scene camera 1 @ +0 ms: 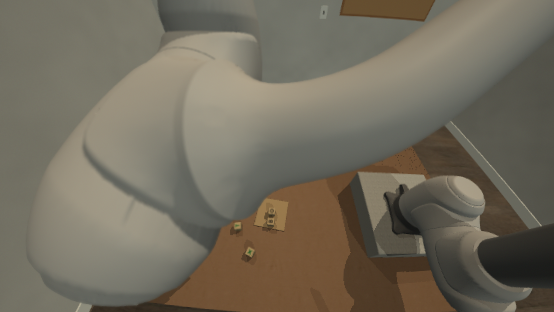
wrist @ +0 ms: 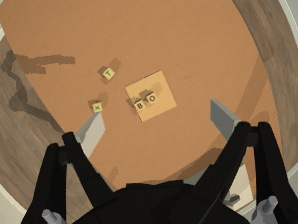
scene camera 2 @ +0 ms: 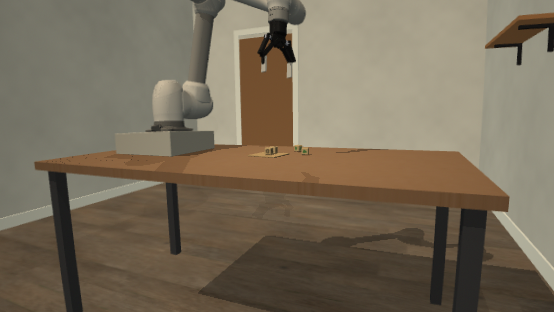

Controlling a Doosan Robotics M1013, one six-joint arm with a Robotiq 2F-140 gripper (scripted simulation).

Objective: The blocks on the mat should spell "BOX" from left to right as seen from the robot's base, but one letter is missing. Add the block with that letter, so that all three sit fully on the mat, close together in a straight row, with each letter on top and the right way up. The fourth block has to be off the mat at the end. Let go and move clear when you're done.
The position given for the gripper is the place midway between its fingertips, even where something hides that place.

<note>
In view: the gripper [scene camera 2: 277, 74] and a mat [scene camera 1: 281, 207].
The mat also shows in the wrist view [wrist: 156, 82]. The gripper also shows in the wrist view [wrist: 156, 115].
</note>
